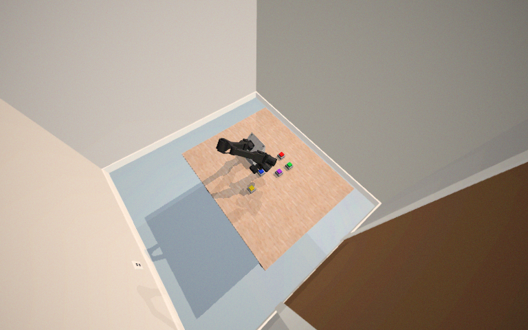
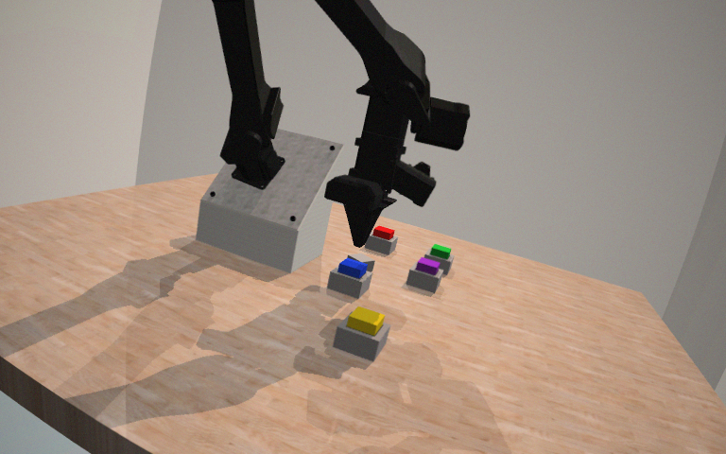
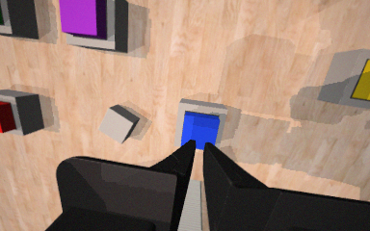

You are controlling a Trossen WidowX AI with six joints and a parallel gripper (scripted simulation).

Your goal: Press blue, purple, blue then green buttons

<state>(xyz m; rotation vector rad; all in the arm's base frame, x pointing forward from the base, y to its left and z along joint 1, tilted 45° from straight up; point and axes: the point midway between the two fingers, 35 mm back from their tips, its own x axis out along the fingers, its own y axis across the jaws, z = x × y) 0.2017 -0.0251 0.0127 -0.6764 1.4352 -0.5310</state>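
The blue button is 3 cm below my gripper tip. From my gripper tip the other things lie so: purple button (8 cm ahead, 12 cm to the left, 3 cm below); yellow button (8 cm ahead, 14 cm to the right, 3 cm below); small grey block (2 cm behind, 9 cm to the left, 6 cm below).
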